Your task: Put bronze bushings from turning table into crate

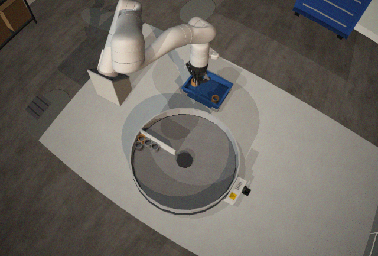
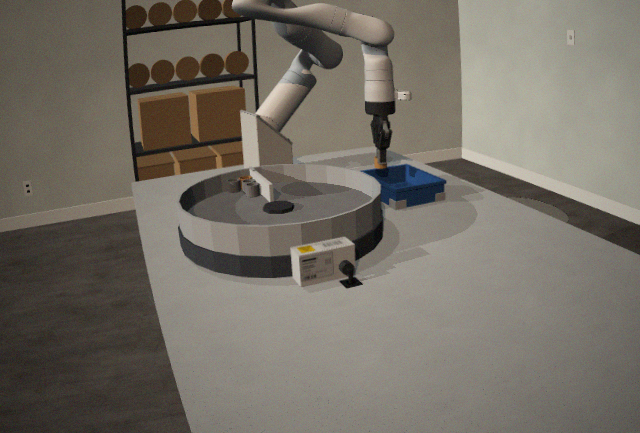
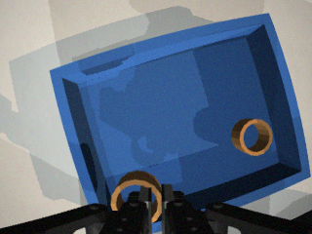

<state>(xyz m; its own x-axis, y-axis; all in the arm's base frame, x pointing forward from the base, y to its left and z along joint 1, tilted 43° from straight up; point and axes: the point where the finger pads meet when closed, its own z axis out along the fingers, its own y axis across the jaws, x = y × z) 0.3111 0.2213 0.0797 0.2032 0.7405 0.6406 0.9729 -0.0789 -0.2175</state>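
Now: hand 4 cm short of the blue crate, 4 cm to the right of it and 7 cm above it. The rest, counted from my hand: turning table: 16 cm ahead, 31 cm to the right, 4 cm below.
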